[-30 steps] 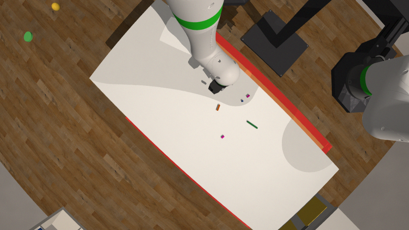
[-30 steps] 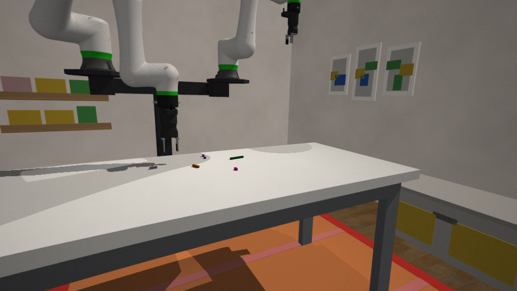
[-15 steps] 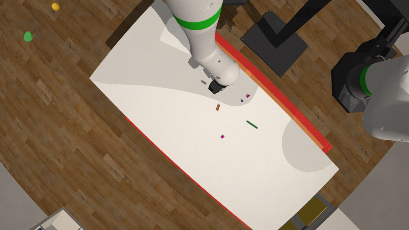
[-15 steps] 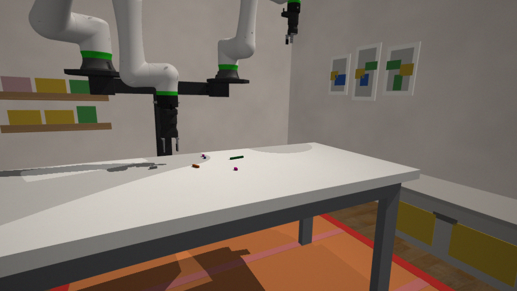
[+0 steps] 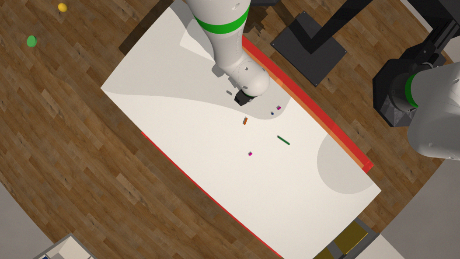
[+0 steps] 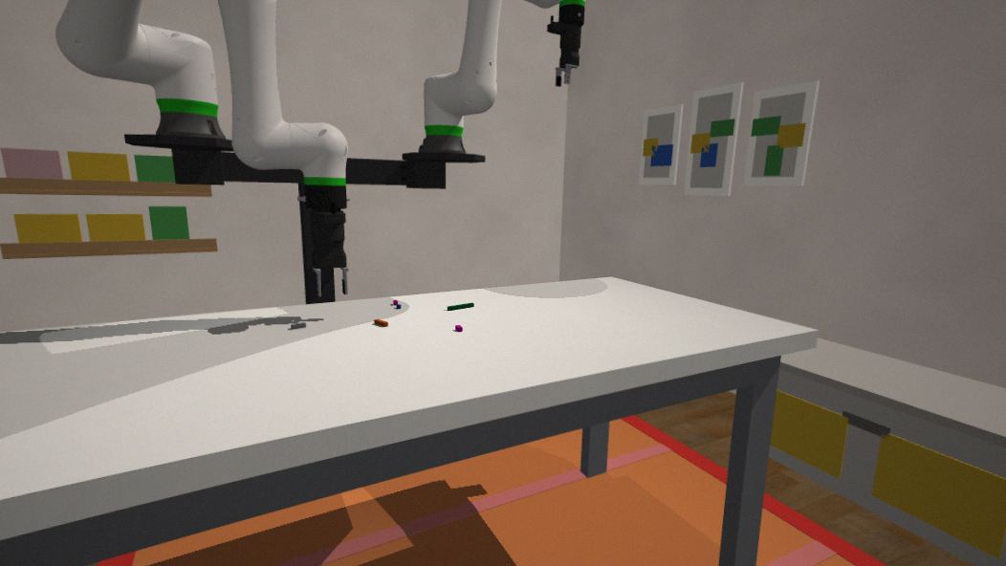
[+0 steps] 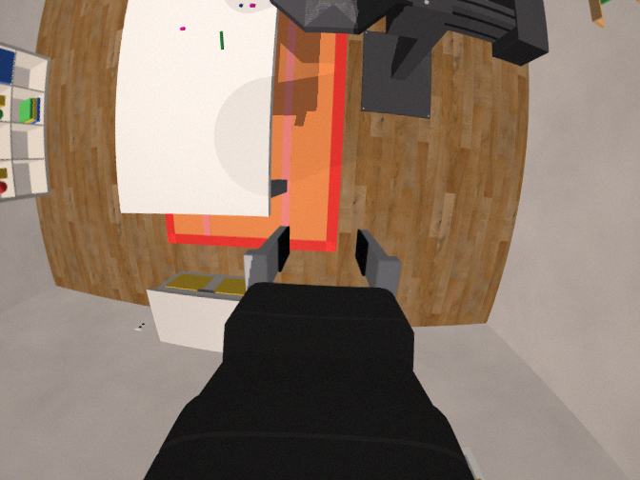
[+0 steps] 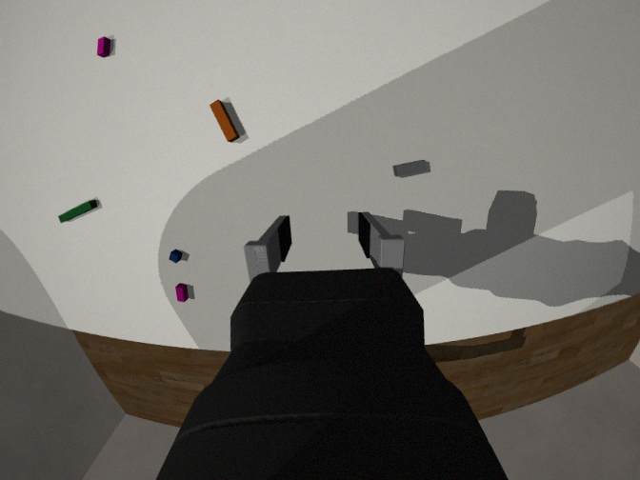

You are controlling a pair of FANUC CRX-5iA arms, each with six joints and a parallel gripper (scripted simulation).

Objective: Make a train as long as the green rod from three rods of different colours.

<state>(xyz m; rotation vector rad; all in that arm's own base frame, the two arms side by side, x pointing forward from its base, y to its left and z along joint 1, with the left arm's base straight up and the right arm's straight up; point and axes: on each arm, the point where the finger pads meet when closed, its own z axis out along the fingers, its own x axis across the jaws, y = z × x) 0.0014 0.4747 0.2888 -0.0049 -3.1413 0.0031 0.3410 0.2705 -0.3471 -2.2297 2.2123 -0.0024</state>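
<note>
Now: right hand 10 cm short of the orange rod, 8 cm to the right of it and 7 cm above it. From my right hand the other things lie so: green rod: 32 cm to the left, 7 cm below, 5 cm ahead; then grey rod: 9 cm to the right, 7 cm below, 3 cm ahead; then blue rod: 18 cm to the left, 7 cm below, 2 cm behind.
</note>
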